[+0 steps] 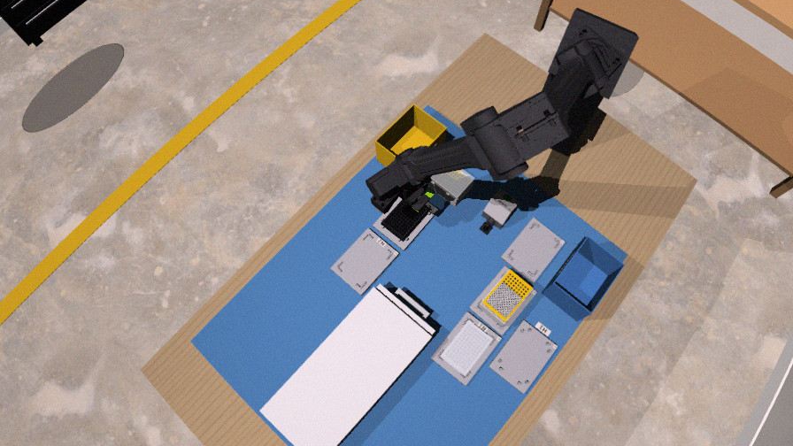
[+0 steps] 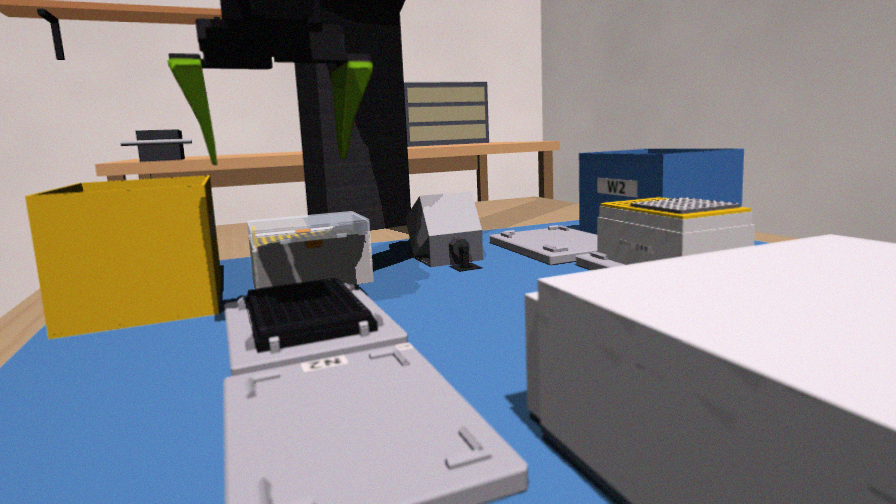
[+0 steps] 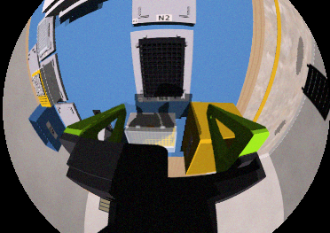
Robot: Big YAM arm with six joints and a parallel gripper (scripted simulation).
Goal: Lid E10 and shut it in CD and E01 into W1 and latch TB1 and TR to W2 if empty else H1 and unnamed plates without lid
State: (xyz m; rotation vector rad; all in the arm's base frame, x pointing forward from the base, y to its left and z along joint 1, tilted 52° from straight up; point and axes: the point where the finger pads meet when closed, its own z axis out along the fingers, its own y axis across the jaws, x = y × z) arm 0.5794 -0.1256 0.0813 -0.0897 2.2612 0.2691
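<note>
The black plate lies 1 cm ahead of my hand, 1 cm to the left of it and 13 cm below it. Round my hand: nest N4: 1 cm ahead, 1 cm to the left, 14 cm below; tip box TB1: 16 cm behind, 11 cm below; nest N2: 18 cm ahead, 5 cm to the left, 14 cm below.
</note>
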